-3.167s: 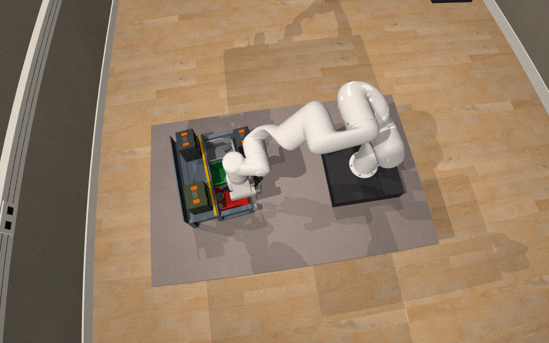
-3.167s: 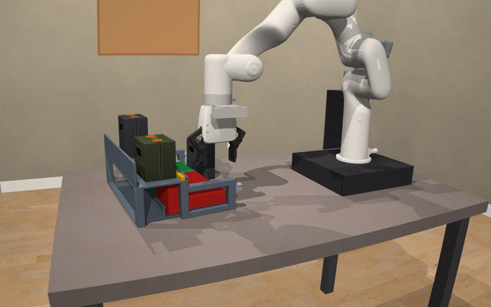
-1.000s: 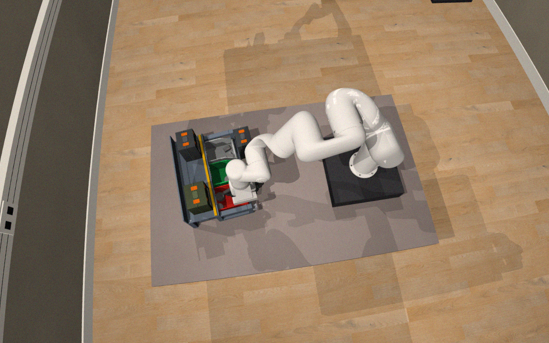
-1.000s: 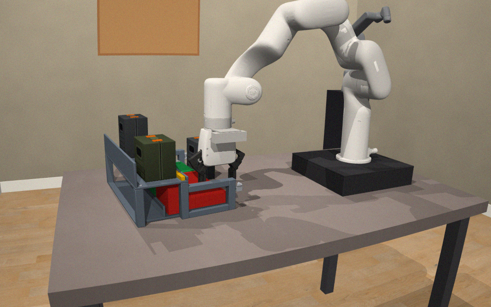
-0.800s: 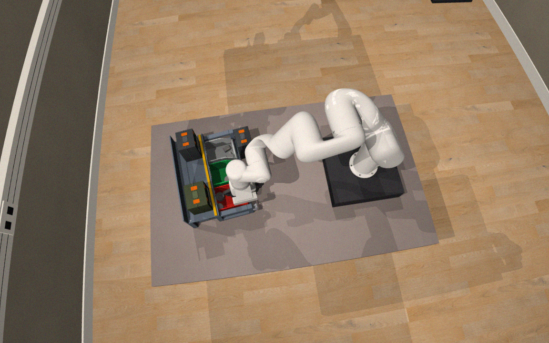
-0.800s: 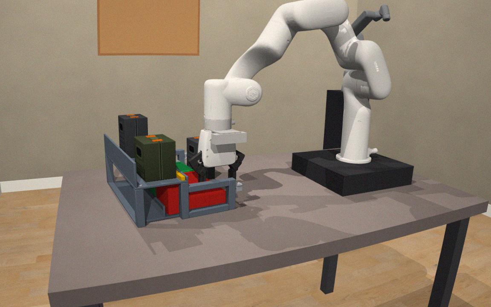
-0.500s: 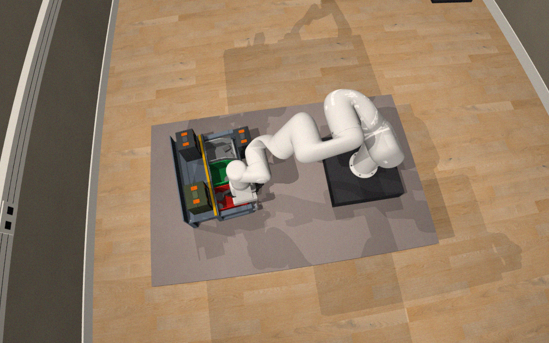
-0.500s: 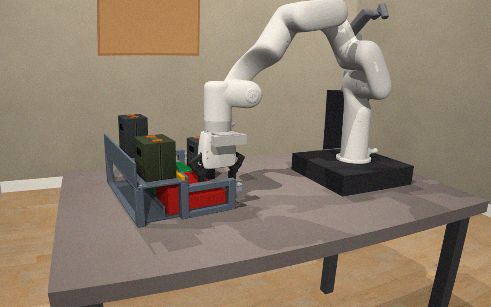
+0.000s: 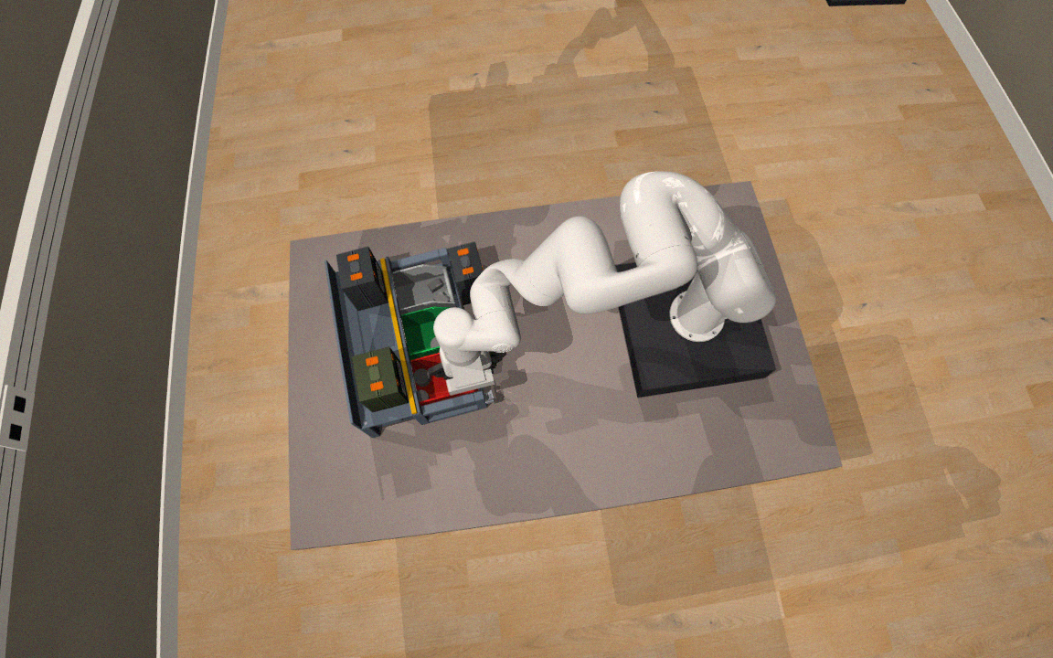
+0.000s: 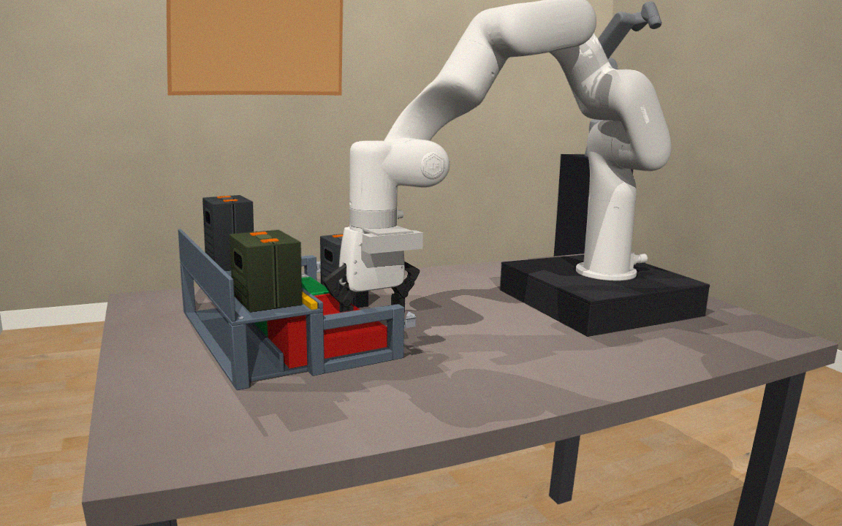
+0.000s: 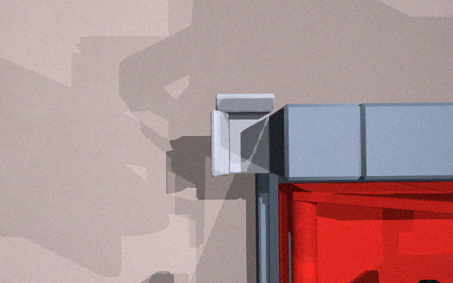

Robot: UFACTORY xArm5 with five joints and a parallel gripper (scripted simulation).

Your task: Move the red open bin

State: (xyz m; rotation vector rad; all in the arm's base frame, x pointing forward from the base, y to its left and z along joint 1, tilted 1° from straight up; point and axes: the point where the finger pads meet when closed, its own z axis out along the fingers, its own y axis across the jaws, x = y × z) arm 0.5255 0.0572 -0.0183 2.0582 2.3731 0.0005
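Right now the red open bin is 80 mm ahead of my hand and 10 mm to the left of it. The rest, counted from my hand: green bin: 100 mm to the right, 100 mm ahead; grey shelf: 120 mm ahead, 100 mm to the right, 20 mm above; grey disc: 120 mm ahead, 40 mm to the left, 30 mm below.
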